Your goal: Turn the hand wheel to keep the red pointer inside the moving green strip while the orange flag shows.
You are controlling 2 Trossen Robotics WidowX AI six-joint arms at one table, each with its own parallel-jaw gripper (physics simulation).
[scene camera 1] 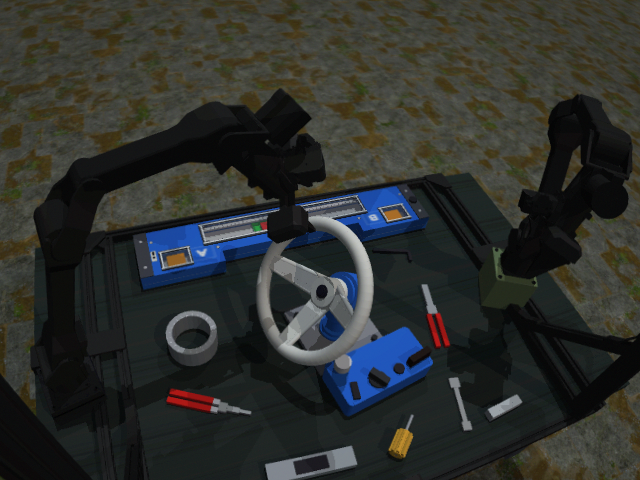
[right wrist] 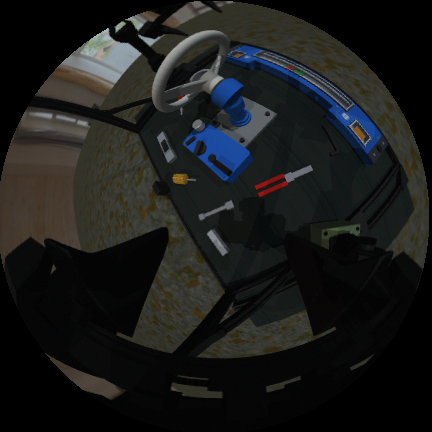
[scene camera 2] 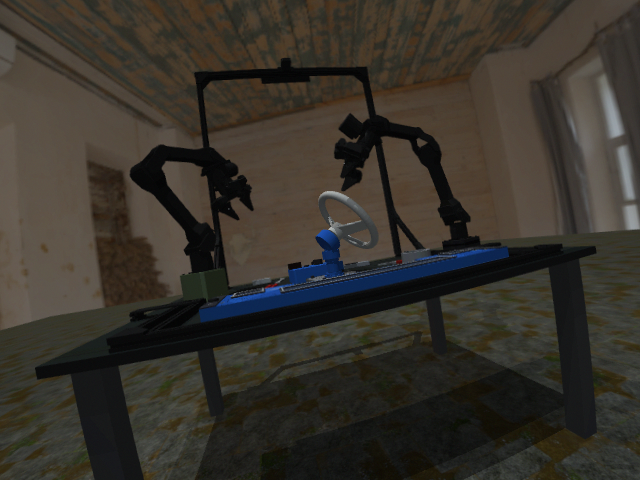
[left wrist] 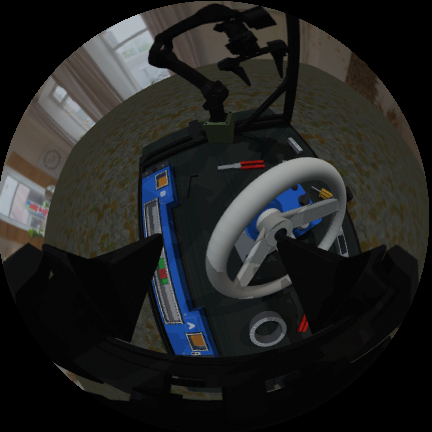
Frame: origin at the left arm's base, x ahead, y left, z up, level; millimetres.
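Seen in the pictures: left gripper, fingertip midpoint: (scene camera 1: 311, 208) (scene camera 2: 341, 184) (left wrist: 221, 240); right gripper, fingertip midpoint: (scene camera 1: 523, 267) (right wrist: 228, 236) (scene camera 2: 246, 215) (left wrist: 264, 81); left arm's base, link origin: (scene camera 1: 68, 379) (scene camera 2: 460, 238) (left wrist: 292, 377); right arm's base, link origin: (scene camera 1: 514, 266) (right wrist: 341, 250) (scene camera 2: 202, 271) (left wrist: 217, 117).
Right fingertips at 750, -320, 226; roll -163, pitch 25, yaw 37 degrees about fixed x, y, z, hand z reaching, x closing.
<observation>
Pixels of each thing's top centre, then the offset from my right fingertips to it, as dx, dy, dz. "spot": a spot on its surface instead.
- red pointer, surface spot: (scene camera 1: 264, 226) (left wrist: 164, 276) (right wrist: 284, 64) spot: -228, +498, -243
- window A, surface spot: (scene camera 1: 175, 259) (left wrist: 197, 341) spot: -453, +504, -243
- window B, surface spot: (scene camera 1: 394, 213) (right wrist: 359, 132) (left wrist: 161, 179) spot: +85, +383, -243
- grey ring, top centre: (scene camera 1: 191, 332) (left wrist: 268, 332) (scene camera 2: 415, 251) (right wrist: 199, 75) -503, +311, -235
- red-handled pliers, top centre: (scene camera 1: 209, 403) -535, +174, -273
- yellow screwdriver, top centre: (scene camera 1: 406, 431) (right wrist: 181, 177) (left wrist: 323, 190) -258, -70, -251
The white hand wheel (scene camera 1: 366, 258) (scene camera 2: 374, 229) (left wrist: 235, 210) (right wrist: 162, 82) stands tilted on a blue column. On the blue gauge panel, the red pointer (scene camera 1: 264, 226) (left wrist: 163, 274) (right wrist: 290, 67) overlaps the green strip (scene camera 1: 256, 227) (left wrist: 161, 264) (right wrist: 299, 73); green shows on both sides of it in the left wrist view. Orange flags show in window A (scene camera 1: 175, 259) (left wrist: 198, 342) and window B (scene camera 1: 394, 213) (left wrist: 162, 180) (right wrist: 360, 132). My left gripper (scene camera 2: 349, 180) (left wrist: 221, 240) is open, near and above the upper rim; contact is unclear. My right gripper (scene camera 2: 245, 213) (right wrist: 228, 236) is open, away from the wheel.
A blue control box (scene camera 1: 356, 366) (right wrist: 220, 150) stands beside the wheel's base. A grey ring (scene camera 1: 175, 348) (left wrist: 253, 330) and red-handled pliers (scene camera 1: 191, 400) lie left of it. A green block (scene camera 1: 509, 291) is under the right arm. A yellow screwdriver (scene camera 1: 401, 442) lies near the front edge.
</observation>
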